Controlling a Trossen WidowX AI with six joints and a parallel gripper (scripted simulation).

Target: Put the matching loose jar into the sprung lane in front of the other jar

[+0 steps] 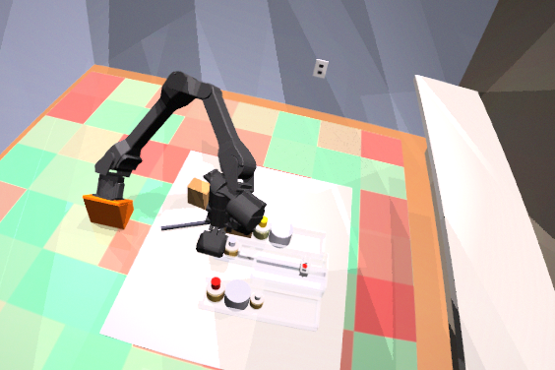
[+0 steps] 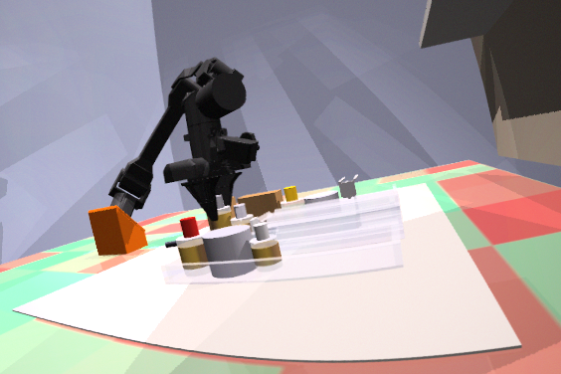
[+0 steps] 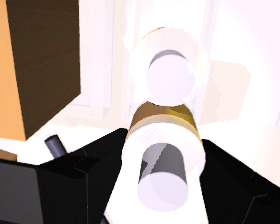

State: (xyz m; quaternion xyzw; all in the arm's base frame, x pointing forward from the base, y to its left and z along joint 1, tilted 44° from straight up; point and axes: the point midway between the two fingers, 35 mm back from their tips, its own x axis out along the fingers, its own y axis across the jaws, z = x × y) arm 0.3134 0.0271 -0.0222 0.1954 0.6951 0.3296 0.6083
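The brown box is 30 mm ahead of my gripper tip, 80 mm to the left of it and 10 mm below it. The rest, counted from my gripper tip: sprung lane (170 mm ahead, 30 mm below); dark rod (110 mm behind, 40 mm to the left, 40 mm below).
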